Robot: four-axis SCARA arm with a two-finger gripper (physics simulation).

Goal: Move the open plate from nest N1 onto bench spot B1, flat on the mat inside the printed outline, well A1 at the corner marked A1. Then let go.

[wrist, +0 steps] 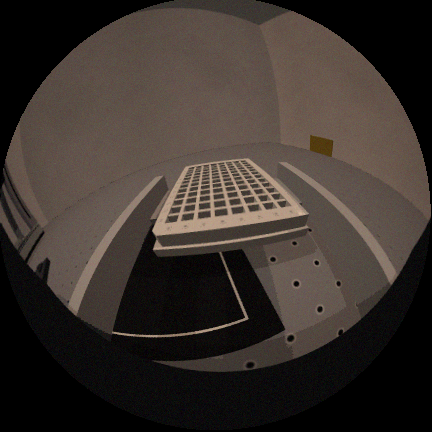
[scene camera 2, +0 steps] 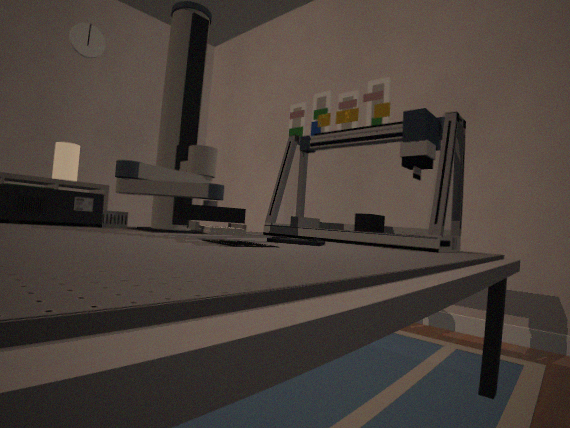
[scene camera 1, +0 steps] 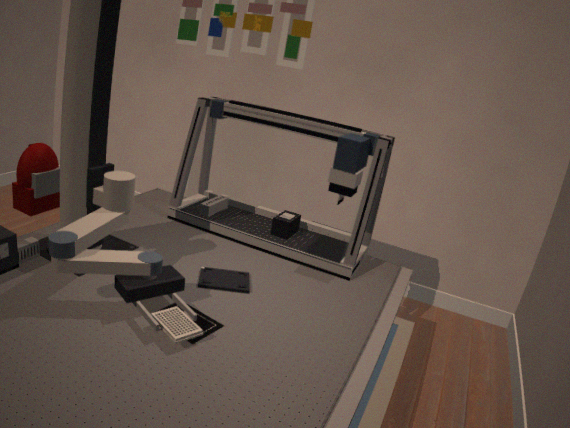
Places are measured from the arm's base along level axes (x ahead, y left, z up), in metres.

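Pixels of known places: gripper, between the fingertips: (wrist: 221, 176) (scene camera 2: 221, 227) (scene camera 1: 176, 323).
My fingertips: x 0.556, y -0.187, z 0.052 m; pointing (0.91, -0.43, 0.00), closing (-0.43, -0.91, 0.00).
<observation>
Ahead of a thing's pixels: the offset from my fingertips to its top centre. "*": to the spot under its first point.
The white open plate @(dx -0.004, dy +0.003, dz +0.001 m) (scene camera 1: 176, 322) (scene camera 2: 227, 230) (wrist: 227, 195) is level between the fingers of my gripper (scene camera 1: 177, 321) (scene camera 2: 218, 228) (wrist: 221, 176), which is shut on its long sides. The plate hangs low above the bench, and a gap shows beneath it. The black mat of B1 @(dx -0.017, dy +0.072, dz -0.037 m) (scene camera 1: 214, 325) (scene camera 2: 240, 243) (wrist: 200, 300) shows below and to one side of the plate, with part of its printed outline. In the wrist view the outline's near line and one near corner lie on the camera side of the plate. The corner mark A1 cannot be made out.
A flat dark holder @(dx -0.050, dy +0.339, dz -0.022 m) (scene camera 1: 224, 280) (scene camera 2: 296, 241) lies behind the mat. I cannot tell whether it is N1. A gantry frame @(* dx -0.082, dy +0.810, dz +0.449 m) (scene camera 1: 295, 119) (scene camera 2: 360, 138) stands at the back, with a black block @(* dx -0.006, dy +0.702, dz +0.060 m) (scene camera 1: 285, 226) (scene camera 2: 369, 223) on its deck. Another dark flat piece lies partly hidden behind the arm.
</observation>
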